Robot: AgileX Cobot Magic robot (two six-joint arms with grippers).
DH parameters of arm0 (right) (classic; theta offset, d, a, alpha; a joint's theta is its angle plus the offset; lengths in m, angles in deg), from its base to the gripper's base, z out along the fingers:
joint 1: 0 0.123 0 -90
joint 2: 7.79 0 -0.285 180
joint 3: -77.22 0 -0.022 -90
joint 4: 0 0.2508 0 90
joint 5: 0 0 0.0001 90
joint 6: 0 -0.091 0 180
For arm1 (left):
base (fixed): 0 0 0 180
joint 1: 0 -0.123 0 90
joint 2: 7.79 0 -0.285 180
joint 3: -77.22 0 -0.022 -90
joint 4: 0 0.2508 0 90
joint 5: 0 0 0.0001 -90
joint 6: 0 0.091 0 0
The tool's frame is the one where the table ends.
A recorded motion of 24 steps. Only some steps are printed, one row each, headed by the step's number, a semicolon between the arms.
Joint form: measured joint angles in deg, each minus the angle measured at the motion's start. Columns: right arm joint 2, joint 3, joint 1, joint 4, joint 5, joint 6; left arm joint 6, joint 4, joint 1, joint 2, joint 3, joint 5.
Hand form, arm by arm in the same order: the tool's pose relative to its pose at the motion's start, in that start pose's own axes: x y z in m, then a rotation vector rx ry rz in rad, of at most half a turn. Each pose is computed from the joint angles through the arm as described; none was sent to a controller.
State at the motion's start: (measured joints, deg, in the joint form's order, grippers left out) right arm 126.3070 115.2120 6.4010 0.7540 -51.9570 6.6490; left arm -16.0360 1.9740 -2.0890 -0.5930 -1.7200 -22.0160
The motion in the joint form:
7: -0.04 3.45 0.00 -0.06 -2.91 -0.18; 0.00 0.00 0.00 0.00 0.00 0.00
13: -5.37 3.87 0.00 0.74 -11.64 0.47; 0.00 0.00 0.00 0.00 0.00 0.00
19: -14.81 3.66 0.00 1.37 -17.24 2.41; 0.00 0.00 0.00 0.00 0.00 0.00
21: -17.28 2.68 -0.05 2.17 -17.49 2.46; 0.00 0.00 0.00 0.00 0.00 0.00
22: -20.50 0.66 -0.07 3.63 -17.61 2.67; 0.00 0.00 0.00 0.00 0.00 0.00
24: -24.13 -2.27 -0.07 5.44 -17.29 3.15; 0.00 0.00 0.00 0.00 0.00 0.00
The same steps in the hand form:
7: -0.0088 -0.0009 -0.0133 0.0015 -0.0100 0.0019; 0.0000 0.0000 0.0000 0.0000 0.0000 0.0000
13: -0.0080 0.0010 -0.0613 -0.0175 0.0401 -0.0040; 0.0000 0.0000 0.0000 0.0000 0.0000 0.0000
19: -0.0082 0.0028 -0.1424 -0.0214 -0.0245 -0.0375; 0.0000 0.0000 0.0000 0.0000 0.0000 0.0000
21: -0.0057 0.0041 -0.1595 -0.0312 -0.0478 -0.0336; 0.0000 0.0000 0.0000 0.0000 0.0000 0.0000
22: -0.0002 0.0070 -0.1783 -0.0525 -0.0698 -0.0295; 0.0000 0.0000 0.0000 0.0000 0.0000 0.0000
24: 0.0079 0.0107 -0.1962 -0.0795 -0.0918 -0.0282; 0.0000 0.0000 0.0000 0.0000 0.0000 0.0000

